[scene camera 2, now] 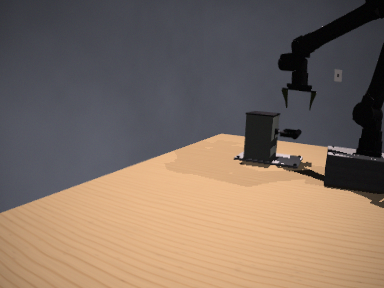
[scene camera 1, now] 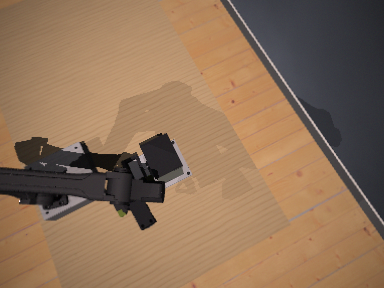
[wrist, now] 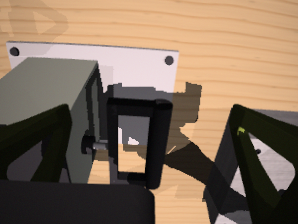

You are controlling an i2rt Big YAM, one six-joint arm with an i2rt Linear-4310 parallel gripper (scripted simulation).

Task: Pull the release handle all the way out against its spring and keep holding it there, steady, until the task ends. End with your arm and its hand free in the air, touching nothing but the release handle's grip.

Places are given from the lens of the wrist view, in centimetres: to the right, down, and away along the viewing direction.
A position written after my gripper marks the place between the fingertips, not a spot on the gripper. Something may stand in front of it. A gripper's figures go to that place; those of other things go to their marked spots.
my gripper (wrist: 150, 113): 0, 0, 13
base plate (wrist: 126, 72): -3, -6, 32
